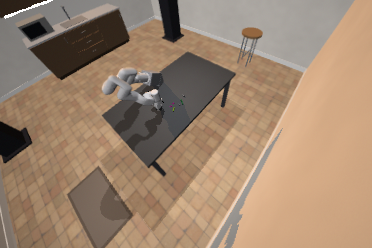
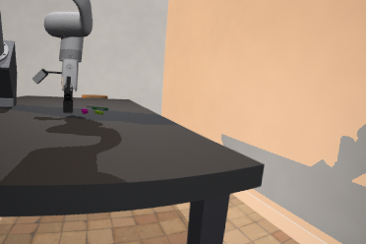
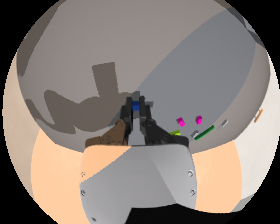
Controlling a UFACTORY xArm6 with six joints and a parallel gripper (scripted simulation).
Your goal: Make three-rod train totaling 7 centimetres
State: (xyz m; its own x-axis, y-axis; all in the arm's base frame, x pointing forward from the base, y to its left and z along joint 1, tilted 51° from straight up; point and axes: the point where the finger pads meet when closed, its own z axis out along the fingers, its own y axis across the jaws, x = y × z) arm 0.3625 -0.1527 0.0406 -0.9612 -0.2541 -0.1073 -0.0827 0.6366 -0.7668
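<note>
My hand is 2 cm above the blue rod. From my hand the other things lie so: pale grey piece 18 cm to the left, 11 cm ahead, 3 cm below; then lime rod 11 cm ahead, 9 cm to the left, 3 cm below; then magenta rod 10 cm to the left, 5 cm ahead, 3 cm below.
</note>
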